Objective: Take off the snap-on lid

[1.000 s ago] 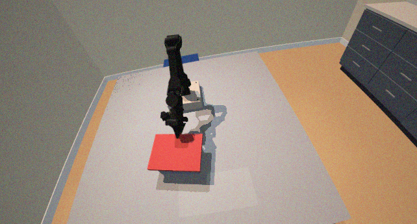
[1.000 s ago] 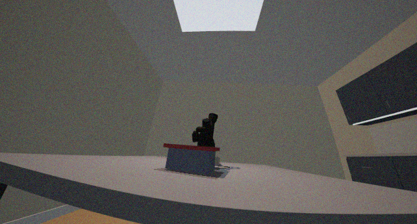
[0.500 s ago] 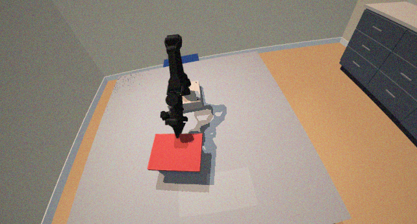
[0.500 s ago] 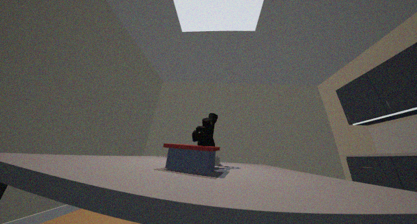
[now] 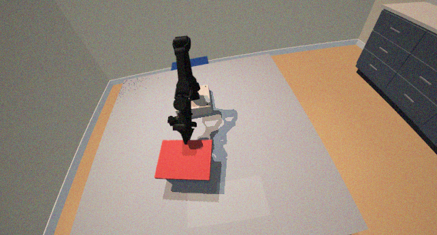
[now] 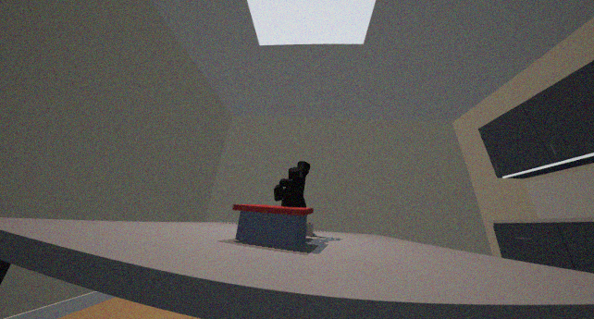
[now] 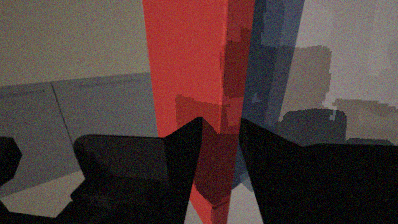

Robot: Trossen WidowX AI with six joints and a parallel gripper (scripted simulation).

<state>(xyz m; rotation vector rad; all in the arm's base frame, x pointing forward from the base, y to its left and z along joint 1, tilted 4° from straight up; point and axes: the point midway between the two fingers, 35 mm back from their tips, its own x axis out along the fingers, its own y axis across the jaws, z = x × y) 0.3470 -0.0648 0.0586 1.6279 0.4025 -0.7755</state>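
Right now the red lid is 7 cm ahead of my gripper tip and 2 cm to the right of it. The rest, counted from my gripper tip: blue-grey storage box 7 cm ahead, 2 cm to the right, 6 cm below.
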